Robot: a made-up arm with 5 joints.
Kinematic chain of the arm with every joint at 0, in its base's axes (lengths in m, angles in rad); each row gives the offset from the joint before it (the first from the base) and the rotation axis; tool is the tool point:
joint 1: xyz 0 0 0.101 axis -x
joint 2: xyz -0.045 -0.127 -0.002 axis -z
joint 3: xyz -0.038 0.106 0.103 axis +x
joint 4: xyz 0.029 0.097 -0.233 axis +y
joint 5: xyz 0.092 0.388 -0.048 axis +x
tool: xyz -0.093 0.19 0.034
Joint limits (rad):
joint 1: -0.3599..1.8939
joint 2: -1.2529..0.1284
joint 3: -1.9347..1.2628
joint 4: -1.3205..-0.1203
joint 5: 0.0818..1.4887
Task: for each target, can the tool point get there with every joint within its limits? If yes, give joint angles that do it. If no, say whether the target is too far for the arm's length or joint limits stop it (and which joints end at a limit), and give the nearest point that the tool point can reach.
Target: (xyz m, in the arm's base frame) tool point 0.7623 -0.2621 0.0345
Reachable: no: joint limits stop it (at a limit: joint 2, joint 3, joint 4, joint 5) | nearest point 0.2854 -0.4920 -0.0238 | short by 0.533 m
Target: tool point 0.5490 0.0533 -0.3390
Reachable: no: joint limits stop it (at a limit: joint 1, joint 2, joint 3, joint 4, joint 5) | nearest point 0.2854 -0.0749 -0.4010 | short by 0.300 m
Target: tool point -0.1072 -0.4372 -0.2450
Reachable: yes | joints 0.7066 -0.2220 -1.4217 -0.6258 0.5451
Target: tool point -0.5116 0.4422 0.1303
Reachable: yes | joints -0.1829 -0.6122 0.0137 -0.5669 0.5889
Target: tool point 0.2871 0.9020 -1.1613
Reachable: no: too far | nearest point 0.0164 0.4760 -0.5137 | short by 0.821 m
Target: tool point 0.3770 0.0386 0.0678
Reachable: no: joint limits stop it (at a limit: joint 1, joint 2, joint 3, joint 4, joint 5) | nearest point 0.0835 -0.0786 -0.2524 | short by 0.450 m
